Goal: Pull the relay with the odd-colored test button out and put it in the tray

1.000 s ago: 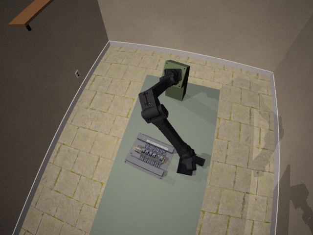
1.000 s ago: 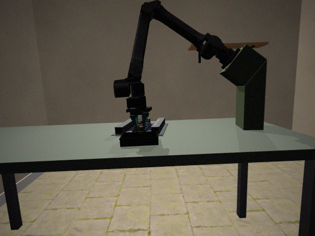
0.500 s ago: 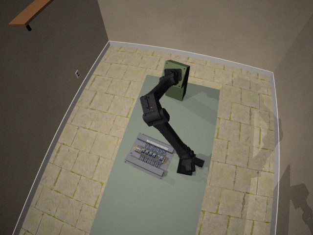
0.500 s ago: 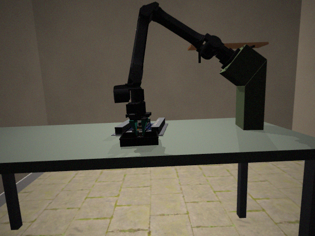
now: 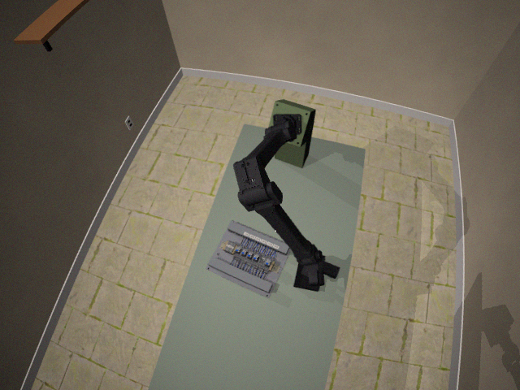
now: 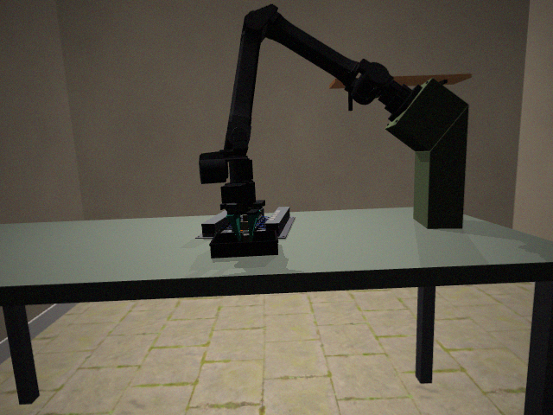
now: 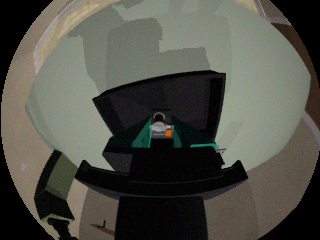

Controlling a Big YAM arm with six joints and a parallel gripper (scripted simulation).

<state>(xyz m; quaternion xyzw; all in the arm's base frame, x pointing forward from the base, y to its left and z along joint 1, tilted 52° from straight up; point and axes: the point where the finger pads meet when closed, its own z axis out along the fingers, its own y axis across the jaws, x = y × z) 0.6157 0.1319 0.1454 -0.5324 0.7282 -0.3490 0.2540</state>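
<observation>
Right now my hand is 20 mm above the black tray. Round my hand: grey socket panel 270 mm to the right, 80 mm behind, 30 mm below.
</observation>
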